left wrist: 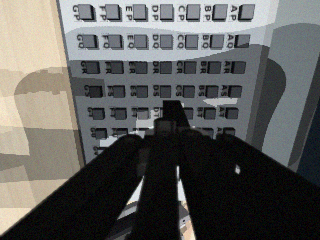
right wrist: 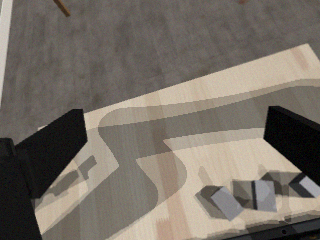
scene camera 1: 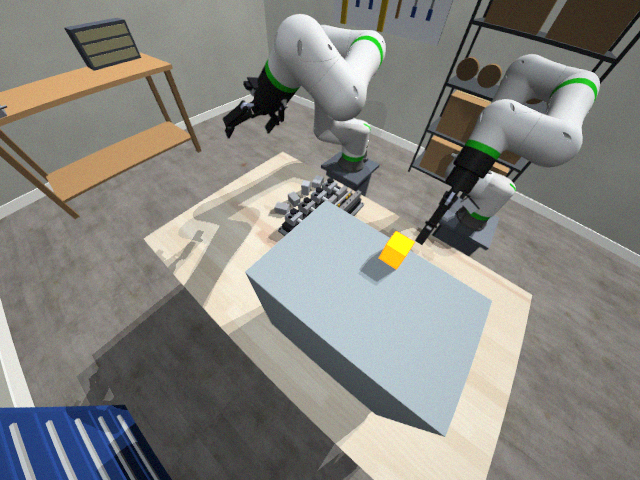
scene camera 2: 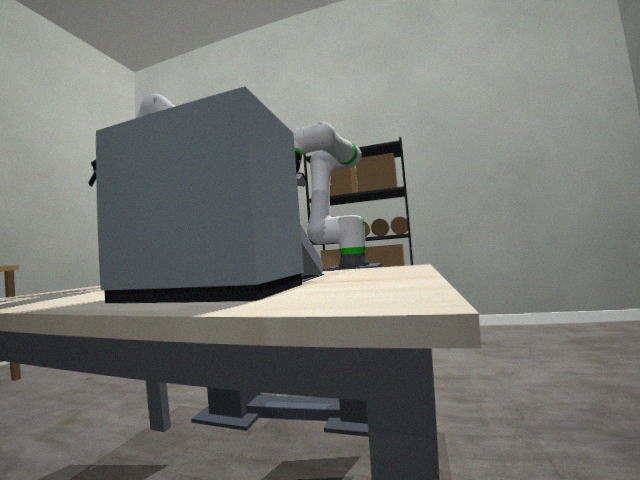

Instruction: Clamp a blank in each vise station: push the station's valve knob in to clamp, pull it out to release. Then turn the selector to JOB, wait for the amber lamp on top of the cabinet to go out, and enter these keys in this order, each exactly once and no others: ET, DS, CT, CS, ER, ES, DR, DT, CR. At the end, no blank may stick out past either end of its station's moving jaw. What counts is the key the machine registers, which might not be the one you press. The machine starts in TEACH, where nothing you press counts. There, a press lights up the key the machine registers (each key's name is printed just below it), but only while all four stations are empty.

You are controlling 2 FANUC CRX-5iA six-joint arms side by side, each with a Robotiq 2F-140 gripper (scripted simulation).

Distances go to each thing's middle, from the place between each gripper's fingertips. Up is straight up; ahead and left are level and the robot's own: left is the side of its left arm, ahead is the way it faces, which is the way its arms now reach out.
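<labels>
The key panel [scene camera 2: 313, 265] is 160 mm below my left hand [scene camera 1: 418, 242], 90 mm ahead of it and 60 mm to the right of it. As for my right gripper [scene camera 1: 248, 131], that one's 31 cm above the key panel, 2 cm short of it and 60 cm to the right of it.
</labels>
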